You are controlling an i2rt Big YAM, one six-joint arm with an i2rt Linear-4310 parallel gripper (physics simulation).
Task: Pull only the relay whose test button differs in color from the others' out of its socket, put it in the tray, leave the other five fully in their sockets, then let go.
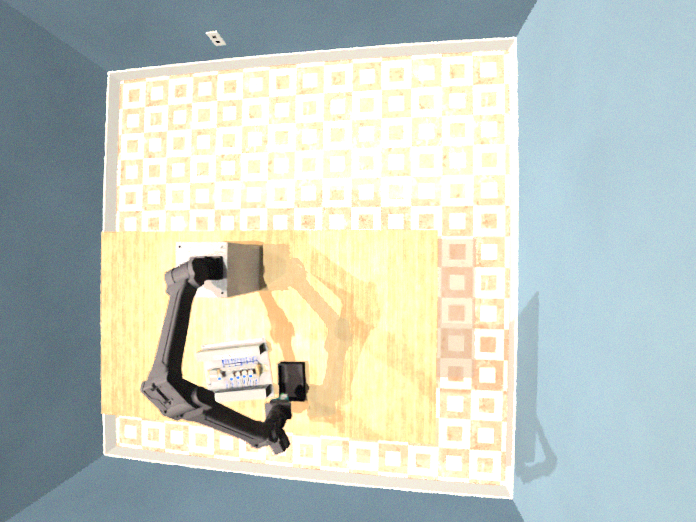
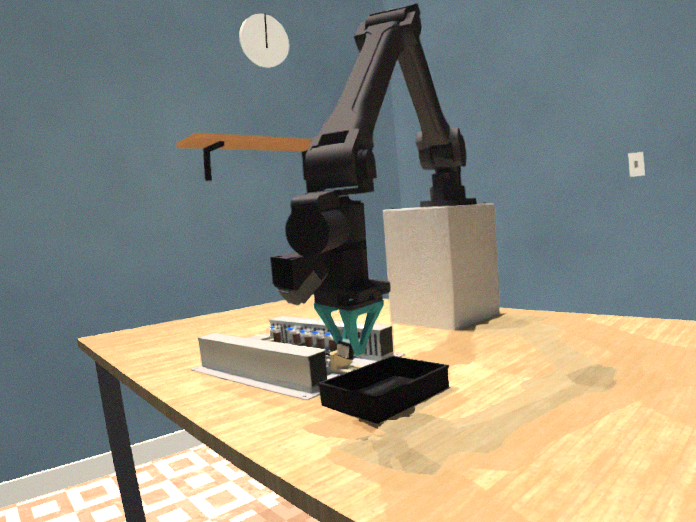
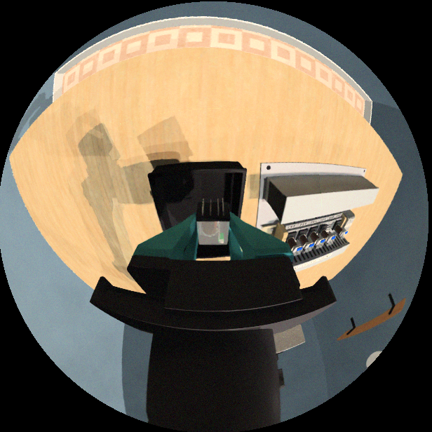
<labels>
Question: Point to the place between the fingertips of the gripper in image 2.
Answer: At 351,352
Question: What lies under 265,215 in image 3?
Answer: A baseplate.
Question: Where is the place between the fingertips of the gripper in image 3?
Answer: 212,217
</labels>
